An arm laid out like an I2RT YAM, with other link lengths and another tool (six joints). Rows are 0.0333 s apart.
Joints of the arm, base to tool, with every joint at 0 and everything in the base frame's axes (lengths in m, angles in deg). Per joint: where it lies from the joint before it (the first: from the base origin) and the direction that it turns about. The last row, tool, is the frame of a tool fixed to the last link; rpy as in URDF.
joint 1: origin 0 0 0.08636 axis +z
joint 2: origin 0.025 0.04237 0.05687 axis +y
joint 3: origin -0.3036 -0.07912 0 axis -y
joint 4: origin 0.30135 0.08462 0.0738 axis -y
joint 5: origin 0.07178 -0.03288 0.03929 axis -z
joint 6: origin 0.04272 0 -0.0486 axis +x
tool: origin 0.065 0.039 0.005 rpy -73.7 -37.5 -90
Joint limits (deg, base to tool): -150..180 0..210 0..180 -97..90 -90..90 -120..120
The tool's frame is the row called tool.
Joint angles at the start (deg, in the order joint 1, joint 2, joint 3, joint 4, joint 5, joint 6):
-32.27, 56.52, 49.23, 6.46, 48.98, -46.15
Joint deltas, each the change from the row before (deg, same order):
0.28, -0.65, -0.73, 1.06, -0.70, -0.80
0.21, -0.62, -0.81, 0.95, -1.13, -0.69
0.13, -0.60, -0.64, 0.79, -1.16, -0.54
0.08, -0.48, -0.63, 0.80, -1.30, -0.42
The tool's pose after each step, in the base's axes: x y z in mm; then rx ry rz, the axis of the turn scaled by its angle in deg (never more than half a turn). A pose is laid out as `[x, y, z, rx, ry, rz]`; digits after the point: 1 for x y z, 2 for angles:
[255.2, -212.8, 395.1, 84.92, -58.86, 92.78]
[255.8, -209.8, 394.1, 85.58, -57.54, 93.83]
[256.2, -207.1, 394.0, 86.10, -56.32, 94.95]
[257.1, -204.7, 393.5, 86.69, -55.10, 96.14]

